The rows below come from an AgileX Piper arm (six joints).
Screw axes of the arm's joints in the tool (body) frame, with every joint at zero. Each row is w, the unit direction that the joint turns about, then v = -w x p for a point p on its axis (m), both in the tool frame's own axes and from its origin. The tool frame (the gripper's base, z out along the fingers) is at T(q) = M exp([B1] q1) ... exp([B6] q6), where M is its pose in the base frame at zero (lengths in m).
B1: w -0.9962 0 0.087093 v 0 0.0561 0
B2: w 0 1 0 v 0.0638 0 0.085
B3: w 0 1 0 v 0.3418 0 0.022
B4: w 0 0 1 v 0 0 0
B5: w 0 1 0 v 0.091 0 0
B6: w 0 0 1 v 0 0 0
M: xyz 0.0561 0 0.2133 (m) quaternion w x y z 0.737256 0 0.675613 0
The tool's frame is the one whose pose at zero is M.
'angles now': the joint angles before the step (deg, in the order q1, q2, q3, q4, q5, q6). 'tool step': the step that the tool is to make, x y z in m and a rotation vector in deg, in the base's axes. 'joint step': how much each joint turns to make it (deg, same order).
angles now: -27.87 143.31 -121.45 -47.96 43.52 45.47
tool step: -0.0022 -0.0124 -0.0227 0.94 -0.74 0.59
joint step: -1.58 2.54 -0.02 0.01 -3.62 0.59
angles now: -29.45 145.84 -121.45 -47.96 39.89 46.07
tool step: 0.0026 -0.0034 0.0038 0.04 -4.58 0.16
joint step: -0.48 -0.20 0.02 -0.47 -3.54 3.09
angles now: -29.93 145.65 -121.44 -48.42 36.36 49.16
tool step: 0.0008 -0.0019 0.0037 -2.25 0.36 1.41
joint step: -0.07 -0.15 -0.01 -2.56 -0.95 0.08
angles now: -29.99 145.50 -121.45 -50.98 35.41 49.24
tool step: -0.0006 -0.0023 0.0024 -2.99 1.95 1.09
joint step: 0.00 0.01 -0.01 -3.62 0.22 -0.13
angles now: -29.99 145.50 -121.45 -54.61 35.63 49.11
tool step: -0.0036 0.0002 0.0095 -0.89 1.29 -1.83
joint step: 0.18 -1.00 -0.09 -0.59 2.94 -0.15
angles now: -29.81 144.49 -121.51 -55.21 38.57 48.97
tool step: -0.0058 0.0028 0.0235 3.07 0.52 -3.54
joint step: 0.08 -2.13 -2.07 6.81 6.04 -4.68
